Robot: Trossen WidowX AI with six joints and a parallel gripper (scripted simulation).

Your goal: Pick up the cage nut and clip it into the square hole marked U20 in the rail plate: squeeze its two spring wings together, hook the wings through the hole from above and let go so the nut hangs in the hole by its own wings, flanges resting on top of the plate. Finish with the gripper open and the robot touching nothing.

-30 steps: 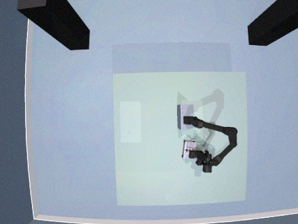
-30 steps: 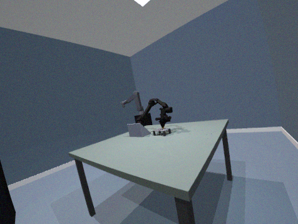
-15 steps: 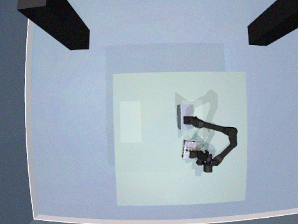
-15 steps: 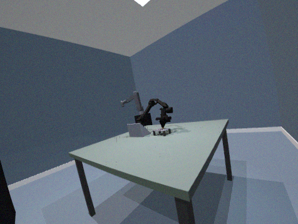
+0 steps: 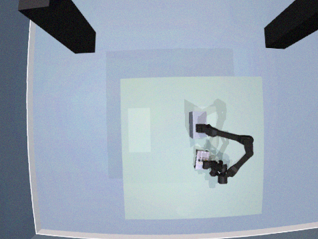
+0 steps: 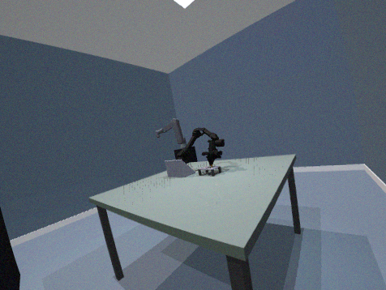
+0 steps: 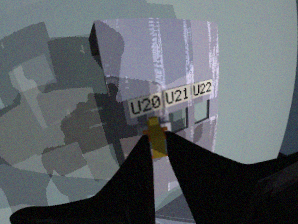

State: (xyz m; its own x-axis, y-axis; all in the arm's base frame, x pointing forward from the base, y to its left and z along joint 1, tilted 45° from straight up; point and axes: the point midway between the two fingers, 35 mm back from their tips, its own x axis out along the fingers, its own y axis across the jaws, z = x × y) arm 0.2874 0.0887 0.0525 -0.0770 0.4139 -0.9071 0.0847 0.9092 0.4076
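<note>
Right now my gripper tip is 10 mm above the cage nut.
</note>
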